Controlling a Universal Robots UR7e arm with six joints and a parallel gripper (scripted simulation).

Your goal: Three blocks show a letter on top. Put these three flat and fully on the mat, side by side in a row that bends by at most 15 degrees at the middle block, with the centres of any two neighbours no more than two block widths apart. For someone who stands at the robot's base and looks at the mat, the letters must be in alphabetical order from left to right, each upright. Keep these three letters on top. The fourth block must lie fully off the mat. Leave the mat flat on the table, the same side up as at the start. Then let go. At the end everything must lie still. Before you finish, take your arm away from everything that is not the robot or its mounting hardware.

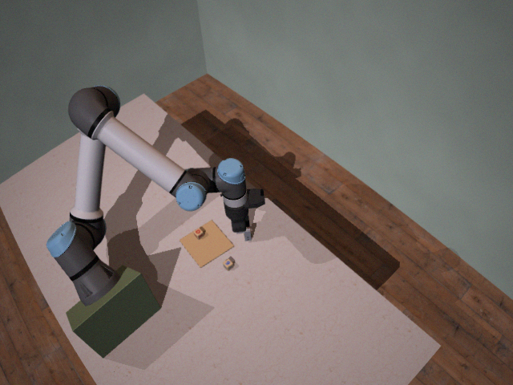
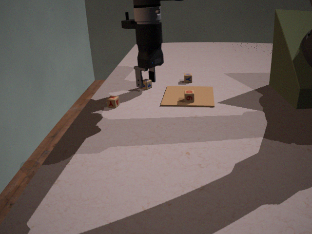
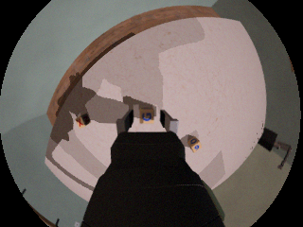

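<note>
Now: the tan mat 120 mm behind my hand, 90 mm to the left of it and 30 mm below it.
</note>
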